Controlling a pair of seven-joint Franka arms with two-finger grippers.
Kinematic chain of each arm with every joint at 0, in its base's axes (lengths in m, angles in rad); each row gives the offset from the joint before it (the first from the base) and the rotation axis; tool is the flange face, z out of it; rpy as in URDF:
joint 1: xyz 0 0 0.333 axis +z
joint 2: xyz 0 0 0 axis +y
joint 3: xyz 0 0 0.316 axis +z
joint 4: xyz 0.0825 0 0 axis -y
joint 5: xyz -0.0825 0 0.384 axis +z
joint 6: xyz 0 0 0 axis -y
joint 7: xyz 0.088 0 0 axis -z
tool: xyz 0 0 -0.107 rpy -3.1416 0 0
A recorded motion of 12 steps. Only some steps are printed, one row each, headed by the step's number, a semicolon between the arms.
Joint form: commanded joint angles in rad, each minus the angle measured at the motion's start. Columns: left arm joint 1, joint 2, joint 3, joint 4, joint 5, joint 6, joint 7; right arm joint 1, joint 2, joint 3, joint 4, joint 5, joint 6, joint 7.
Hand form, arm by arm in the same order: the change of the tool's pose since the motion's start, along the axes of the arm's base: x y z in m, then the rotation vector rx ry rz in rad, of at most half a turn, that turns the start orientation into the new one. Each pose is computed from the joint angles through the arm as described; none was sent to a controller.
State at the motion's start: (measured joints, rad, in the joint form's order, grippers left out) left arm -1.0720 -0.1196 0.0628 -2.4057 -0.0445 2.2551 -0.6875; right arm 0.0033 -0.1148 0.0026 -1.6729 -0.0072 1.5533 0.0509
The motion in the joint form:
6: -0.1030 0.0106 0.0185 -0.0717 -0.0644 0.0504 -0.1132; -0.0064 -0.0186 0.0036 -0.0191 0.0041 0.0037 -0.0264
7: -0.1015 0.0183 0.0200 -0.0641 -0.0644 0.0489 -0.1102; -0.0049 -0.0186 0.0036 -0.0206 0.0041 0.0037 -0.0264
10: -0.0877 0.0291 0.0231 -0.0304 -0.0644 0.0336 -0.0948; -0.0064 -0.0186 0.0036 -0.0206 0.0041 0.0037 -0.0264
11: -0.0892 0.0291 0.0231 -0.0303 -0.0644 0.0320 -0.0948; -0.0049 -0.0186 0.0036 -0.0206 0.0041 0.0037 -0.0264
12: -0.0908 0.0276 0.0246 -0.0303 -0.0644 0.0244 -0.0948; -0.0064 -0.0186 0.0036 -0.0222 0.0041 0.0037 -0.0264
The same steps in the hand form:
6: -0.0436 -0.0054 -0.0307 0.0147 0.0547 0.0751; -0.0056 -0.0009 0.0009 0.0037 -0.0030 0.0236
7: -0.0413 -0.0068 -0.0313 0.0159 0.0551 0.0751; -0.0057 -0.0001 0.0002 0.0037 -0.0015 0.0251
10: -0.0301 -0.0114 -0.0237 0.0071 0.0525 0.0754; -0.0057 -0.0009 0.0002 0.0037 -0.0015 0.0236
11: -0.0308 -0.0116 -0.0237 0.0084 0.0532 0.0738; -0.0057 -0.0001 0.0002 0.0037 -0.0015 0.0251
12: -0.0314 -0.0109 -0.0237 0.0135 0.0567 0.0732; -0.0057 -0.0009 -0.0006 0.0037 0.0001 0.0236

